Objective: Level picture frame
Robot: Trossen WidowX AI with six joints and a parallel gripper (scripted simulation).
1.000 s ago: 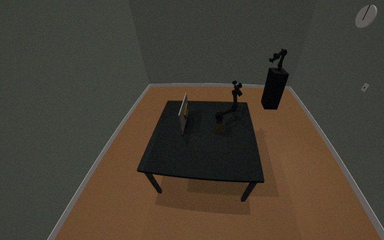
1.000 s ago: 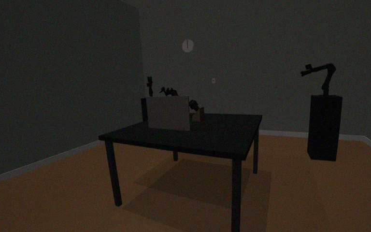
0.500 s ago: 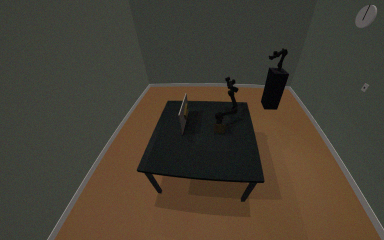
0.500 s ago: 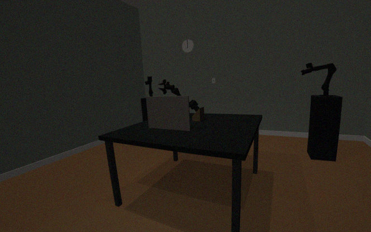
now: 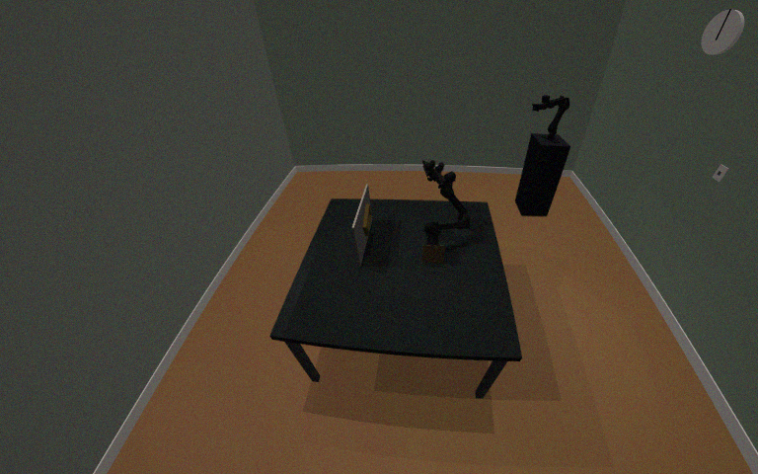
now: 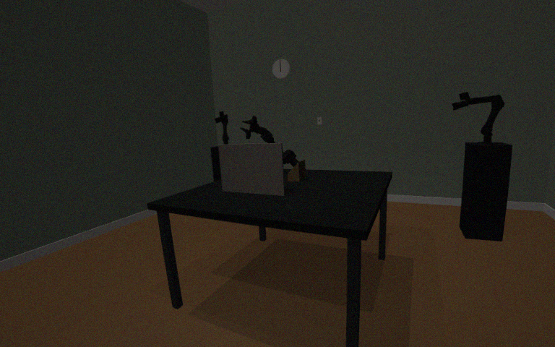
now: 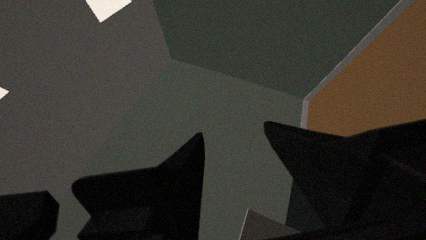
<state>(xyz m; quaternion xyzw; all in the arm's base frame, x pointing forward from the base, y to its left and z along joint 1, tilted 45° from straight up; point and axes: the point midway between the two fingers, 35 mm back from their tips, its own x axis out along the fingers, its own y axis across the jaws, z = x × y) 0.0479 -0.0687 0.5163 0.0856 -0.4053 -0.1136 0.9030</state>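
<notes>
My gripper tip is now 370 mm short of the picture frame, 270 mm to the right of it and 270 mm above it. From my gripper tip the other things lie so: wall panel: 380 mm ahead, 290 mm to the left, 280 mm below.
</notes>
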